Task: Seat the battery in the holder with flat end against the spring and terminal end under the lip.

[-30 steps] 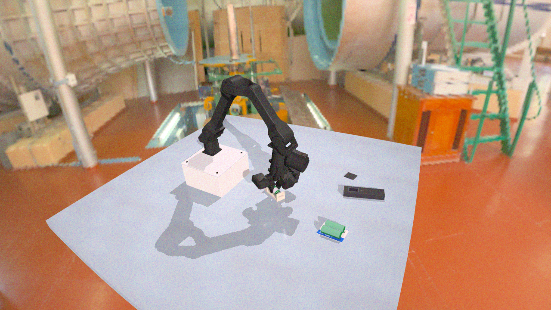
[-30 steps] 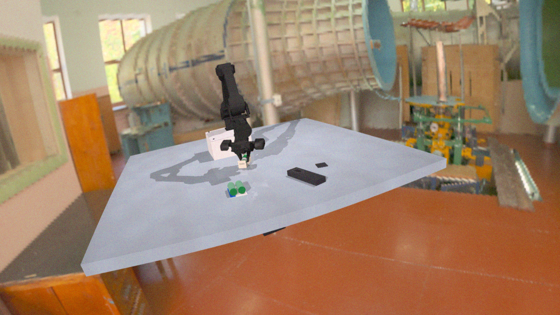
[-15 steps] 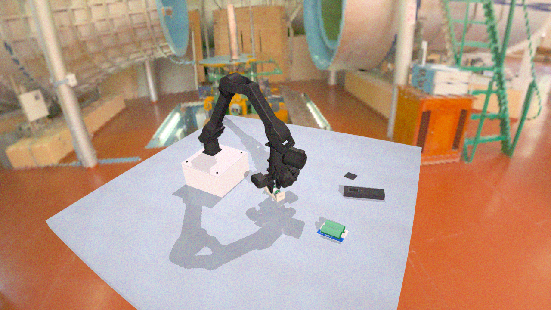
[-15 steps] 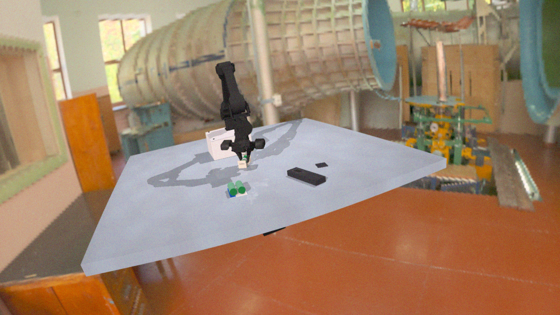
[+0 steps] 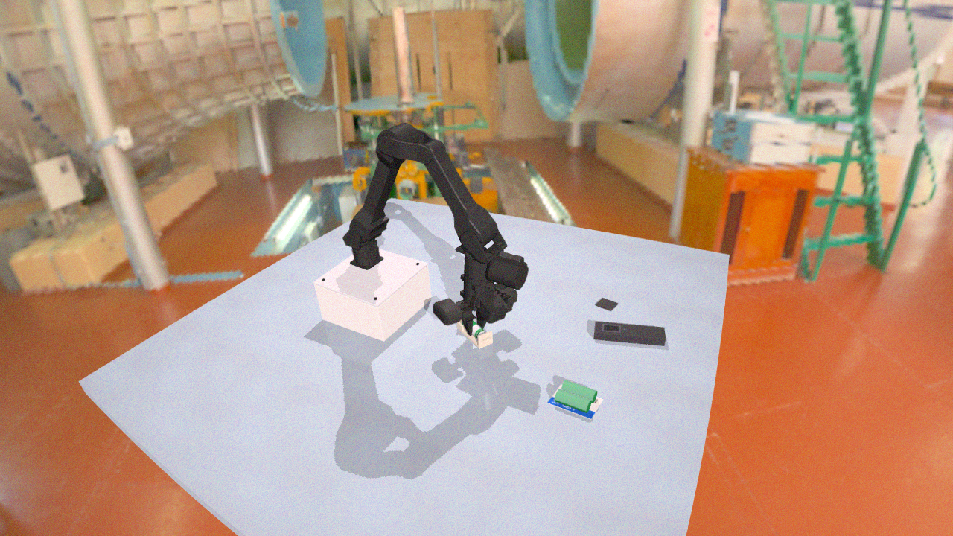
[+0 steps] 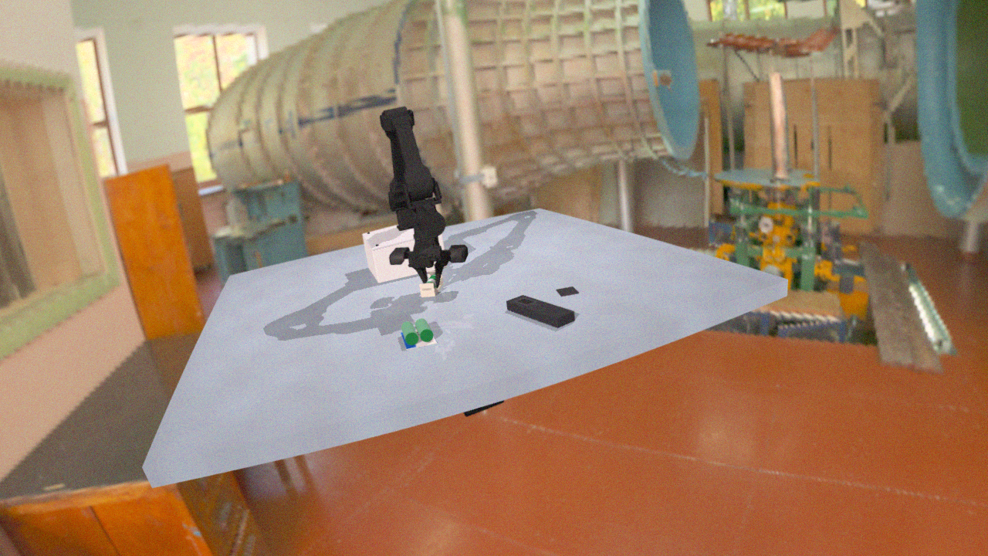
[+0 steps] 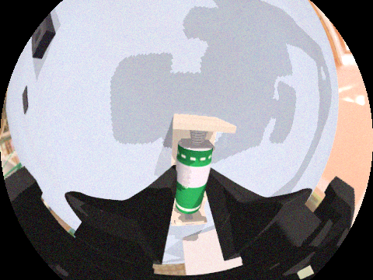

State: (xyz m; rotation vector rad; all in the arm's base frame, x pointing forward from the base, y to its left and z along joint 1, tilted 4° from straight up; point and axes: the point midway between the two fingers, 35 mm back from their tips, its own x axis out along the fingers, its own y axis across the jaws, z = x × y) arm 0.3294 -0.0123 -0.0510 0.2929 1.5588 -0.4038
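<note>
My gripper tip is 10 mm below the battery. Also, from my gripper tip: long black block (320 mm ahead, 150 mm to the left, 10 mm above); then small black square (230 mm ahead, 260 mm to the left, 10 mm below).
</note>
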